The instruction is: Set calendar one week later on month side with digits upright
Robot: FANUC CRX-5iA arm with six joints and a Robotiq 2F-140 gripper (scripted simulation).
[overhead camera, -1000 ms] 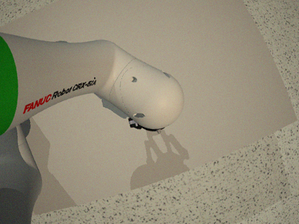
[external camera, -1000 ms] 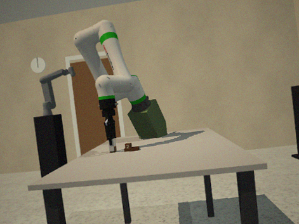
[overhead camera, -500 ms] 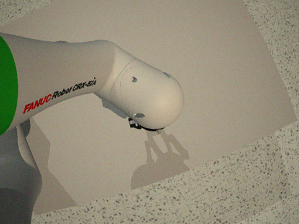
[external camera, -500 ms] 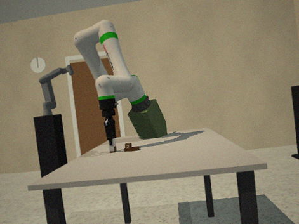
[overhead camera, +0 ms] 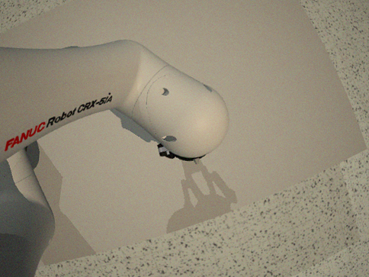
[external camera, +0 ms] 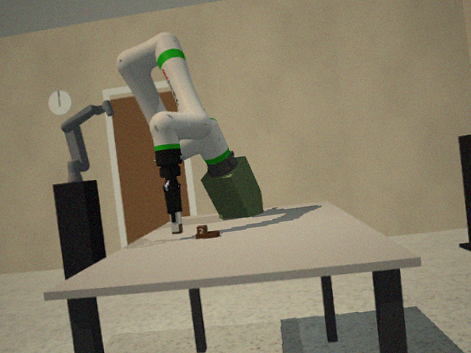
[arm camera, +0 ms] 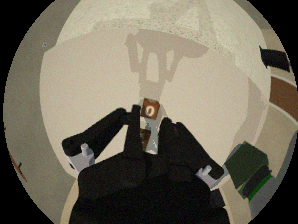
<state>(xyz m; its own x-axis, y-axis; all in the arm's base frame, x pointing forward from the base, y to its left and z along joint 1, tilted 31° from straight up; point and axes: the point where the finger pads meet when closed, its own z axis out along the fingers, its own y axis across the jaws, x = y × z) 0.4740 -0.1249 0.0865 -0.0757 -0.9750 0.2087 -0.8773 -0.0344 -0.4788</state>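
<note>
Now: the brown tray 1 cm ahead of my hand, 11 cm to the left of it and 6 cm below it.
</note>
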